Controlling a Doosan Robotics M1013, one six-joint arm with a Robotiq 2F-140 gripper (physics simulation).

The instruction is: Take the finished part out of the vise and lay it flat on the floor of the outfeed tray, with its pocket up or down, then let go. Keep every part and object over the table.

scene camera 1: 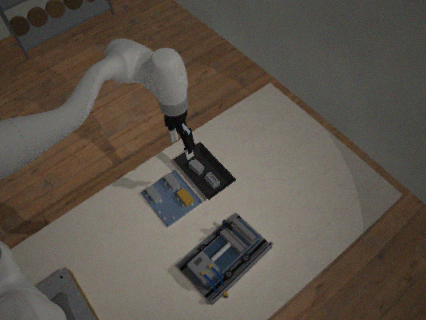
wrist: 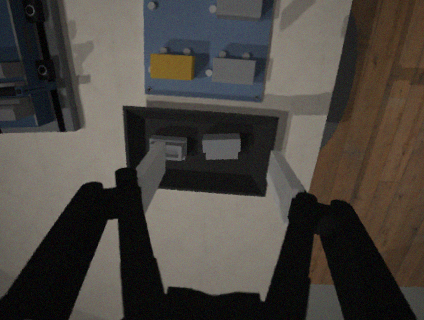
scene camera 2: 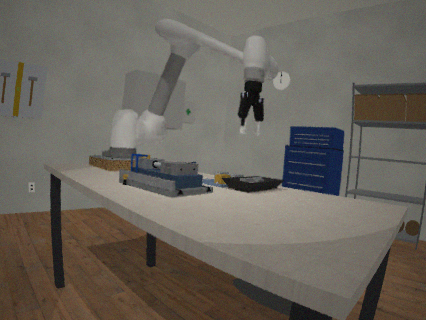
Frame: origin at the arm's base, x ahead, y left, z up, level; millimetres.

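Seen in the pictures: gripper, between the fingertips: (scene camera 1: 182,148) (wrist: 217,161) (scene camera 2: 249,135); arm's base, origin of its link: (scene camera 2: 122,157).
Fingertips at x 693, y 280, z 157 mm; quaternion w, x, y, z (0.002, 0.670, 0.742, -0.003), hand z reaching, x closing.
Observation:
Offsets run from my fingertips to a thing's middle.
My gripper (scene camera 1: 182,145) (scene camera 2: 250,129) (wrist: 217,161) is open and empty, high above the table by the black outfeed tray (scene camera 1: 216,165) (scene camera 2: 255,186) (wrist: 215,182). In the tray, a grey part @(dy -75, dx +72, dz -188 mm) (scene camera 1: 212,180) (wrist: 170,148) lies flat with its pocket up; the left finger partly overlaps it in the wrist view. A second grey part @(dy +13, dx +52, dz -189 mm) (scene camera 1: 196,166) (wrist: 221,146) lies beside it, apart, with no pocket visible on top. The blue and grey vise @(dy -363, dx -56, dz -168 mm) (scene camera 1: 225,257) (scene camera 2: 167,181) (wrist: 68,95) stands apart from the tray. I cannot tell whether its jaws hold a part.
A blue plate @(dy -40, dx -102, dz -214 mm) (scene camera 1: 167,202) (wrist: 200,30) beside the tray carries a yellow block @(dy -81, dx -59, dz -192 mm) (scene camera 1: 184,197) (scene camera 2: 220,178) (wrist: 172,67) and two grey blocks @(dy +8, dx -69, dz -192 mm) (scene camera 1: 171,181) (wrist: 233,71), with small pegs. The table edge runs close to the tray. Blue drawers (scene camera 2: 314,167) stand behind the table.

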